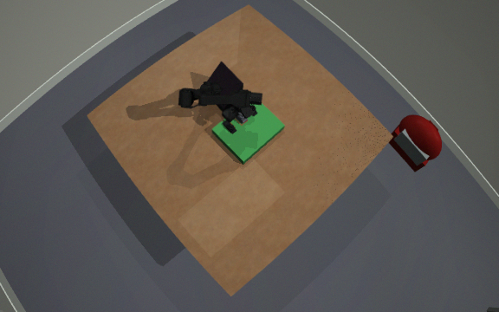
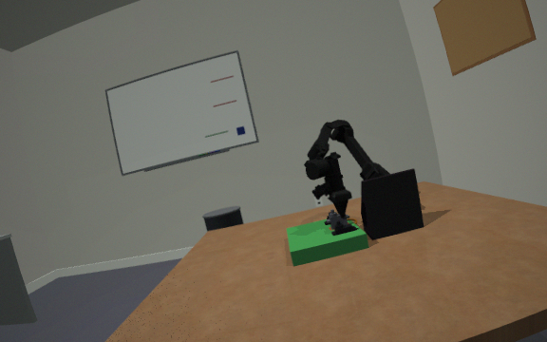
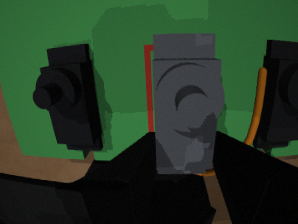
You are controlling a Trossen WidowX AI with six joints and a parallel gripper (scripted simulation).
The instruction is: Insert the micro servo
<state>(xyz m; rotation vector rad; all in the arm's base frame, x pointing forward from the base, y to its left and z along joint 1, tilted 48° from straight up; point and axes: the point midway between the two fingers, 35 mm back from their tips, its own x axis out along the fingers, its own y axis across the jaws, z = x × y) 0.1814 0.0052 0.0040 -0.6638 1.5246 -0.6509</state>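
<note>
My gripper tip is 120 mm short of the green deck and 60 mm above it.
</note>
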